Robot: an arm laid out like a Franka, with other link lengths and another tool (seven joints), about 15 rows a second.
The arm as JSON. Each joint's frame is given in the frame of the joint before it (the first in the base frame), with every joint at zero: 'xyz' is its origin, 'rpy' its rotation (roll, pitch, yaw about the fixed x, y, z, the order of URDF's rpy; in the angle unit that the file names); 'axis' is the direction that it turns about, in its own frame. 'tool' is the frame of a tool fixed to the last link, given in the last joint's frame.
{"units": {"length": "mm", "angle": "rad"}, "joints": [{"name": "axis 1", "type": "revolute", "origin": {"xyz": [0.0, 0.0, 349.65], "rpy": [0.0, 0.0, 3.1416]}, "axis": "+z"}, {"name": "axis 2", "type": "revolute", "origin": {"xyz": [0.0, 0.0, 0.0], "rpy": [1.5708, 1.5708, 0.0]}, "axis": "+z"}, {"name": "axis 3", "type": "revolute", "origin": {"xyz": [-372.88, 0.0, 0.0], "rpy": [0.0, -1.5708, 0.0]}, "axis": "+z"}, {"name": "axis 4", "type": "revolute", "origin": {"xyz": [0.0, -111.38, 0.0], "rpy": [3.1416, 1.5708, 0.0]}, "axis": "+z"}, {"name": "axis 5", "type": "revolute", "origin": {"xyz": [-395.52, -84.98, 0.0], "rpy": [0.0, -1.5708, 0.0]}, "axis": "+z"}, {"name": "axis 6", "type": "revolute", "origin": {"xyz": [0.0, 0.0, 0.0], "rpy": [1.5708, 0.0, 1.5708]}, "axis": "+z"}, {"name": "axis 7", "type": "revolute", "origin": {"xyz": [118.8, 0.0, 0.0], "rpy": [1.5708, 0.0, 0.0]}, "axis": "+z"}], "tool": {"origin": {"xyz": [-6.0, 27.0, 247.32], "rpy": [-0.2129, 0.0, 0.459]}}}
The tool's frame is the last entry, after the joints.
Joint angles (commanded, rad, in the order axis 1, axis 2, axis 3, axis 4, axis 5, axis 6, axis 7), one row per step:
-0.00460 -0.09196 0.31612 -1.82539 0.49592 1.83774 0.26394
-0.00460 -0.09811 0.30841 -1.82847 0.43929 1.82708 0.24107
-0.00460 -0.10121 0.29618 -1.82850 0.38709 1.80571 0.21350
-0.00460 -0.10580 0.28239 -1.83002 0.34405 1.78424 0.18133
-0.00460 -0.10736 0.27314 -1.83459 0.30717 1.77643 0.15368
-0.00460 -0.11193 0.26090 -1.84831 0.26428 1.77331 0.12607
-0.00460 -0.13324 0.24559 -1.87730 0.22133 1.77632 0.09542
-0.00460 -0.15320 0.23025 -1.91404 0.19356 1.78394 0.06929
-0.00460 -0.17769 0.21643 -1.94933 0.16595 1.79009 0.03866
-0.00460 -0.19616 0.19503 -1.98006 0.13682 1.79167 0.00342
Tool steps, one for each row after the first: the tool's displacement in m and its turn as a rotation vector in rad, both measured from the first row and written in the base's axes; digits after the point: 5 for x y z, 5 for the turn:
0.00114 -0.01593 -0.00307 -0.05535 -0.02006 0.02674
0.00175 -0.03385 -0.00652 -0.10739 -0.02903 0.05675
0.00162 -0.05131 -0.00899 -0.15091 -0.03503 0.08750
0.00309 -0.06504 -0.01268 -0.18724 -0.04284 0.11277
0.00399 -0.08243 -0.01872 -0.23034 -0.04851 0.13512
0.00075 -0.10257 -0.02211 -0.27598 -0.06042 0.15546
-0.00423 -0.11980 -0.02922 -0.30689 -0.06197 0.16930
-0.01046 -0.13596 -0.03315 -0.33724 -0.06839 0.18933
-0.01524 -0.15636 -0.03827 -0.36601 -0.06801 0.20921

